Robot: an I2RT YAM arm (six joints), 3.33 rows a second.
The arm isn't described. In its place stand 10 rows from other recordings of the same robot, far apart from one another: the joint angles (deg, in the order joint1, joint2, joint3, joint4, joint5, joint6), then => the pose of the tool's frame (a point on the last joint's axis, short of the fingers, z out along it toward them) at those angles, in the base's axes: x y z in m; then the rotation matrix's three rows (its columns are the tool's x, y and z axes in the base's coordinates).
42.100, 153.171, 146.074, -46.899, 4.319, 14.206 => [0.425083 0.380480 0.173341], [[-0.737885 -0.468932 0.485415], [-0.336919 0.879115 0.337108], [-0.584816 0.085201 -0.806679]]
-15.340, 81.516, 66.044, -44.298, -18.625, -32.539 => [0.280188 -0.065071 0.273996], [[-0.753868 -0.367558 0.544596], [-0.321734 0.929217 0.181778], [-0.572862 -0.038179 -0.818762]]
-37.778, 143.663, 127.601, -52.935, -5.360, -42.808 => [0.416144 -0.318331 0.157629], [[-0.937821 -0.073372 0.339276], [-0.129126 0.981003 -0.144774], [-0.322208 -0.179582 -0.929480]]
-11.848, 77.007, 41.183, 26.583, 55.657, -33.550 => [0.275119 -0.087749 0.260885], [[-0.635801 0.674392 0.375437], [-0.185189 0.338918 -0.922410], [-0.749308 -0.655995 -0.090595]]
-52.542, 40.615, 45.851, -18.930, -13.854, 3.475 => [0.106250 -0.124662 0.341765], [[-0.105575 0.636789 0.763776], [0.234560 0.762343 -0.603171], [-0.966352 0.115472 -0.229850]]
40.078, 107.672, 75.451, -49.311, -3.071, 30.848 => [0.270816 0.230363 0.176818], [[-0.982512 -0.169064 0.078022], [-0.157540 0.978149 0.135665], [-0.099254 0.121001 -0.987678]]
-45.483, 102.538, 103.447, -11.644, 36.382, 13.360 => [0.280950 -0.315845 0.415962], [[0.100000 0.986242 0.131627], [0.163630 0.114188 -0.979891], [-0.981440 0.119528 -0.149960]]
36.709, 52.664, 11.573, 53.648, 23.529, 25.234 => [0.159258 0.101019 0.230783], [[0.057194 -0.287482 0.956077], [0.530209 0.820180 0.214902], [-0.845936 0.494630 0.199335]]
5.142, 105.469, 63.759, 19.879, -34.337, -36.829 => [0.405766 0.056675 0.211266], [[0.060506 -0.698673 0.712878], [-0.491524 0.600740 0.630488], [-0.868759 -0.388545 -0.307066]]
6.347, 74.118, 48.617, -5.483, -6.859, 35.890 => [0.286221 0.036115 0.259809], [[-0.538502 0.128582 0.832756], [0.525727 0.823609 0.212792], [-0.658504 0.552390 -0.511114]]
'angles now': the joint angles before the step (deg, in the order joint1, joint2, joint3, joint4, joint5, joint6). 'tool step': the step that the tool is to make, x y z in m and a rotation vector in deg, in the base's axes. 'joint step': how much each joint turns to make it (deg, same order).
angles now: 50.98, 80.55, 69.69, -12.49, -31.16, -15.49
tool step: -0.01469, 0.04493, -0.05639, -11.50, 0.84, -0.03
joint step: 7.28, 8.46, -0.94, -1.36, 9.25, -1.94
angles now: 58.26, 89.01, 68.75, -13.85, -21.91, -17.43
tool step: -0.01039, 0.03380, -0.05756, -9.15, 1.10, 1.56
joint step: 4.41, 9.38, -0.17, 0.68, 4.44, -1.07
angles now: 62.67, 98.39, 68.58, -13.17, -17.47, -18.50
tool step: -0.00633, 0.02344, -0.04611, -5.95, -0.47, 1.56
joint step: 2.61, 8.17, 0.85, 1.79, 2.90, -1.42
